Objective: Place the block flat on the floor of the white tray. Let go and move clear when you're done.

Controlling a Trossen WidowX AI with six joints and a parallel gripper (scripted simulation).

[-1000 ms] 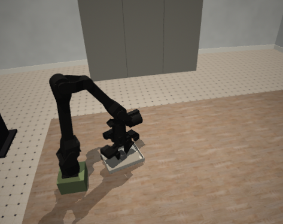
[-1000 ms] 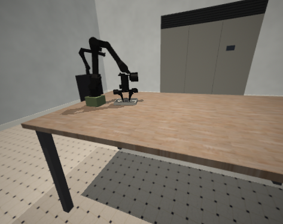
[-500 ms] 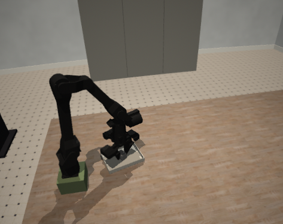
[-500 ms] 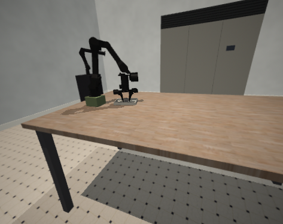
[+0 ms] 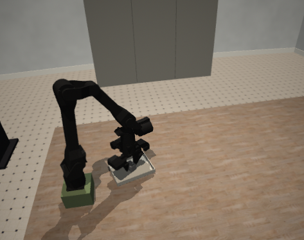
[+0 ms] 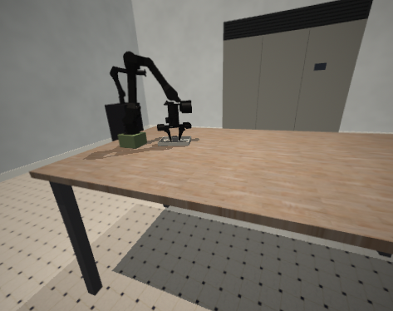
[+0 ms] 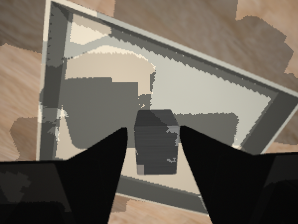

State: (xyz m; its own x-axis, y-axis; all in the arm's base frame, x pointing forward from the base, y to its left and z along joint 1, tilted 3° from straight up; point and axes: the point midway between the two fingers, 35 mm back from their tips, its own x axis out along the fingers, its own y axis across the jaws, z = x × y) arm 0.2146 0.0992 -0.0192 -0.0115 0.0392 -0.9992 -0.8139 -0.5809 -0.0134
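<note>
Now: hand 2 cm above the grey block. From my hand the other things lie so: white tray (4 cm below).
</note>
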